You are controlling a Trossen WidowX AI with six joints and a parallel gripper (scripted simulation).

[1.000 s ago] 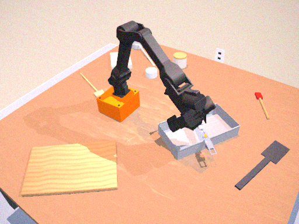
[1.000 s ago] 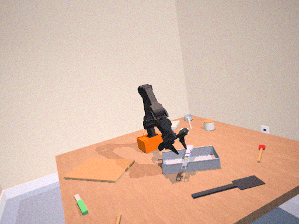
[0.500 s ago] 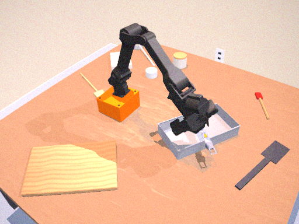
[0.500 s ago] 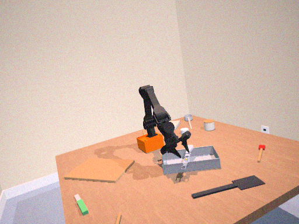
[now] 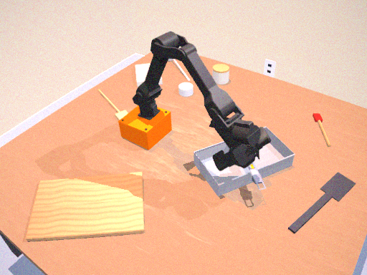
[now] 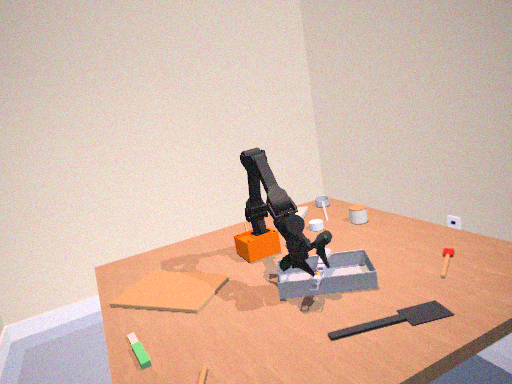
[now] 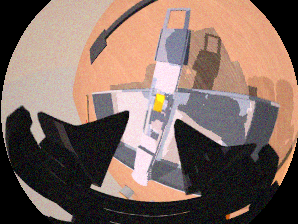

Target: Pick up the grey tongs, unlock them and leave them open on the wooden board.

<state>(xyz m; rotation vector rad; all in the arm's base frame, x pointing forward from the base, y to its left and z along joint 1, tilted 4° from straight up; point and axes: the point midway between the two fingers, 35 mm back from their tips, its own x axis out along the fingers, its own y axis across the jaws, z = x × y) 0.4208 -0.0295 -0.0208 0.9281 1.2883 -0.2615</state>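
The yellow lock piece is 10 mm ahead of my gripper tip, 20 mm to the right of it and 10 mm above it. Also, from my gripper tip: grey roasting tin (40 mm behind, 40 mm to the left, 30 mm below); then dark spatula (260 mm ahead, 30 mm to the left, 60 mm below); then red-headed tool (130 mm ahead, 400 mm to the left, 50 mm below).
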